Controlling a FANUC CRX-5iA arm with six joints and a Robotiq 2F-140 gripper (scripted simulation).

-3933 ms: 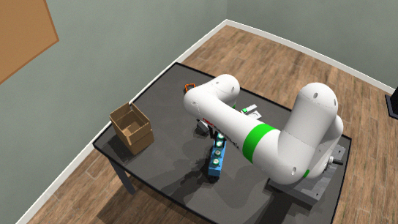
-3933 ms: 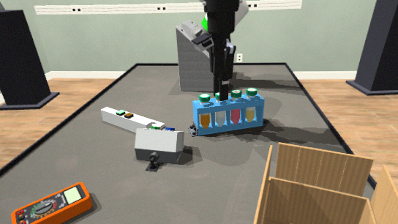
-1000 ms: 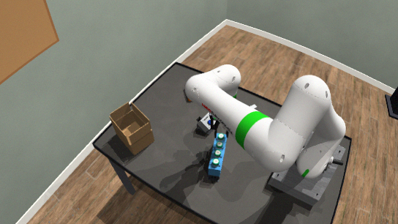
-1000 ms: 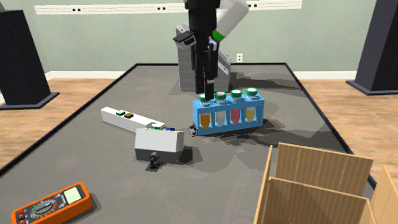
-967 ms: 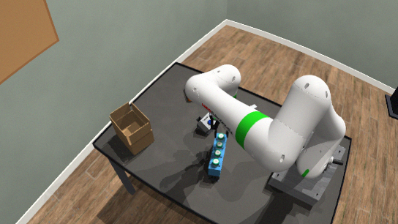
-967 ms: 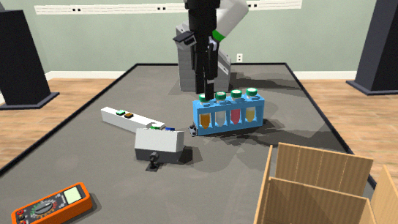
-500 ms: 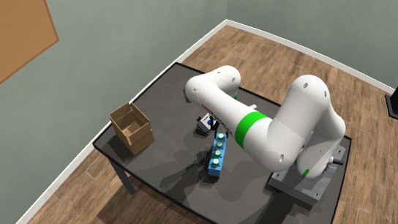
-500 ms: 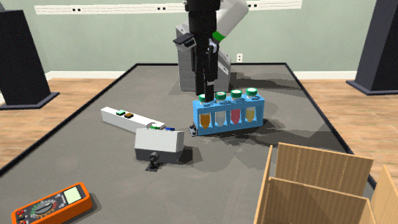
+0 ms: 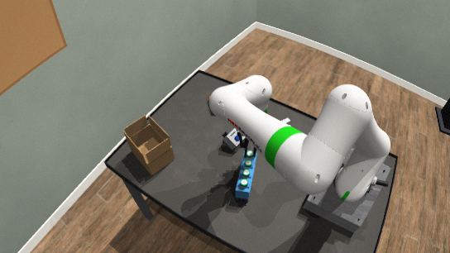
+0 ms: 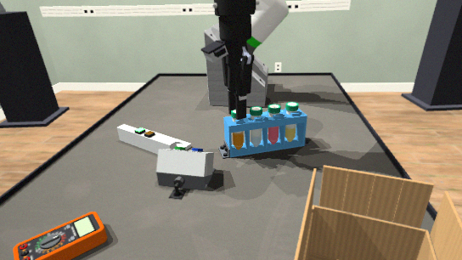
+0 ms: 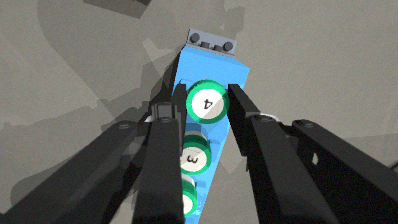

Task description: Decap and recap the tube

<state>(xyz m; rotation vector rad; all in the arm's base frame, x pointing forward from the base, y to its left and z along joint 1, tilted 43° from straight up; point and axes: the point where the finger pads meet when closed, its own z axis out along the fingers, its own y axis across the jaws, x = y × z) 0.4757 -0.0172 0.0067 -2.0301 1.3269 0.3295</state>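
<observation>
The cap 4 is 30 mm below my hand. Round my hand: cap 2: 20 mm behind, 100 mm to the left, 30 mm below; cap 1: 40 mm behind, 150 mm to the left, 30 mm below; cap 3: 10 mm behind, 50 mm to the left, 30 mm below.
</observation>
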